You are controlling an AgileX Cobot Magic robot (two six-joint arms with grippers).
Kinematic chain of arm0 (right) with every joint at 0, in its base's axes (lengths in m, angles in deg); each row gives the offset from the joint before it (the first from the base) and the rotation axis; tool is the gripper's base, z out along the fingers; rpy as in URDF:
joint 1: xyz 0 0 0.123 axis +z
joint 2: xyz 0 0 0 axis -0.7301 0.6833 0
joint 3: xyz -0.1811 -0.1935 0.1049 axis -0.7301 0.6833 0
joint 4: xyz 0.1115 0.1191 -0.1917 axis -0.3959 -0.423 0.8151
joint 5: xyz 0 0 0 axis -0.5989 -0.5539 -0.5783
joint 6: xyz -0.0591 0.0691 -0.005 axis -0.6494 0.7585 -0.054
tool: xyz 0 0 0 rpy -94.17 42.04 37.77
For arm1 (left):
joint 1: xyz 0 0 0.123 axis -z
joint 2: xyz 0 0 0 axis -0.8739 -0.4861 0
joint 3: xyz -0.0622 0.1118 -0.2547 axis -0.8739 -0.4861 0
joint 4: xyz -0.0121 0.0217 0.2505 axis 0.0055 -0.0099 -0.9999
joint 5: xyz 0 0 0 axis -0.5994 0.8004 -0.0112
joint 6: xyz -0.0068 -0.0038 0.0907 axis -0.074 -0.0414 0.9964
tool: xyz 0 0 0 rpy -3.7 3.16 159.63
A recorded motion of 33 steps. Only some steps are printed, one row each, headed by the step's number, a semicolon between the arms.
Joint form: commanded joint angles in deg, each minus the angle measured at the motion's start. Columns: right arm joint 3, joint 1, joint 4, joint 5, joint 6, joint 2; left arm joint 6, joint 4, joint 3, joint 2, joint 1, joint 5.
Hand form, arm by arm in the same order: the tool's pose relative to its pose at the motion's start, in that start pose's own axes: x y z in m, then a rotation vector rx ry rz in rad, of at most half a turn. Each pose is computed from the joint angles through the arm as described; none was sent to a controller.
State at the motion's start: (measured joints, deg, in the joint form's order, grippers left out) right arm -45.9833 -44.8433 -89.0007 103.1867 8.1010 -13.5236; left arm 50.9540 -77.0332 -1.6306 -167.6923 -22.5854 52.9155
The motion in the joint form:
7: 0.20 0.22 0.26 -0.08 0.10 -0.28; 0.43 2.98 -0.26 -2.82 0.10 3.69
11: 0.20 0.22 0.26 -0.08 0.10 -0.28; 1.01 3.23 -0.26 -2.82 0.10 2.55
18: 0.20 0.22 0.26 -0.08 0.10 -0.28; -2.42 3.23 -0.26 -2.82 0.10 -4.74
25: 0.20 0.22 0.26 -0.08 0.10 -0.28; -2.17 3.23 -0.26 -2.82 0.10 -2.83
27: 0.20 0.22 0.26 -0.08 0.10 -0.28; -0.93 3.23 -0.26 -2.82 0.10 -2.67
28: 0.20 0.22 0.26 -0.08 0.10 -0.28; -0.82 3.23 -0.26 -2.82 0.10 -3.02
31: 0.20 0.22 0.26 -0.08 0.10 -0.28; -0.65 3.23 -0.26 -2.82 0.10 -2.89
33: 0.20 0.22 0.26 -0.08 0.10 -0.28; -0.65 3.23 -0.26 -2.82 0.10 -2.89
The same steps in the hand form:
7: 0.0008 0.0001 0.0000 -0.0021 -0.0028 -0.0035; 0.0047 0.0042 0.0040 -0.0409 -0.0153 -0.0203
11: 0.0008 0.0001 0.0000 -0.0021 -0.0028 -0.0035; 0.0065 0.0047 0.0040 -0.0460 0.0044 -0.0134
18: 0.0008 0.0001 0.0000 -0.0021 -0.0028 -0.0035; 0.0180 0.0055 0.0031 -0.0605 0.1294 -0.0760
25: 0.0008 0.0001 0.0000 -0.0021 -0.0028 -0.0035; 0.0150 0.0053 0.0035 -0.0565 0.0964 -0.0710
27: 0.0008 0.0001 0.0000 -0.0021 -0.0028 -0.0035; 0.0147 0.0053 0.0035 -0.0552 0.0943 -0.0493
28: 0.0008 0.0001 0.0000 -0.0021 -0.0028 -0.0035; 0.0153 0.0053 0.0034 -0.0557 0.1004 -0.0475
31: 0.0008 0.0001 0.0000 -0.0021 -0.0028 -0.0035; 0.0151 0.0053 0.0035 -0.0554 0.0982 -0.0445
33: 0.0008 0.0001 0.0000 -0.0021 -0.0028 -0.0035; 0.0151 0.0053 0.0035 -0.0554 0.0982 -0.0445

